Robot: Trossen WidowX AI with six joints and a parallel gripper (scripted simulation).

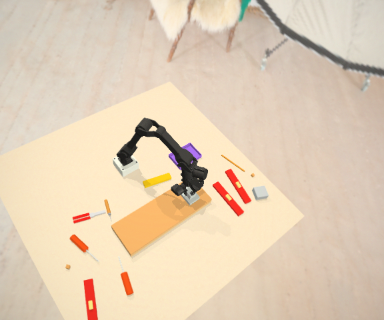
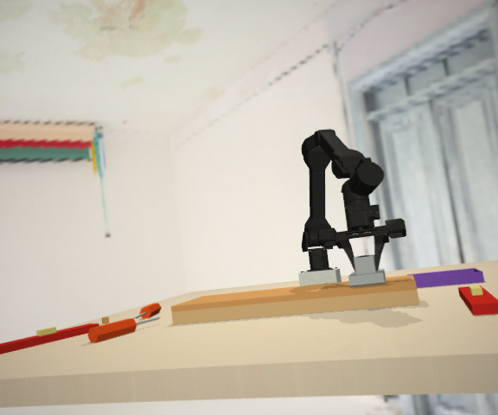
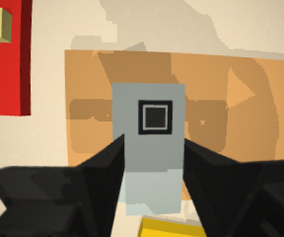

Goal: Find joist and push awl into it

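The purple tray lies 23 cm behind my gripper tip, 17 cm to the left of it and 5 cm below it. The rest, counted from my gripper tip: square indicator (2 cm ahead, 3 cm above); then yellow block (19 cm behind, 7 cm to the right, 6 cm below); then stud finder (1 cm ahead, 2 cm above).
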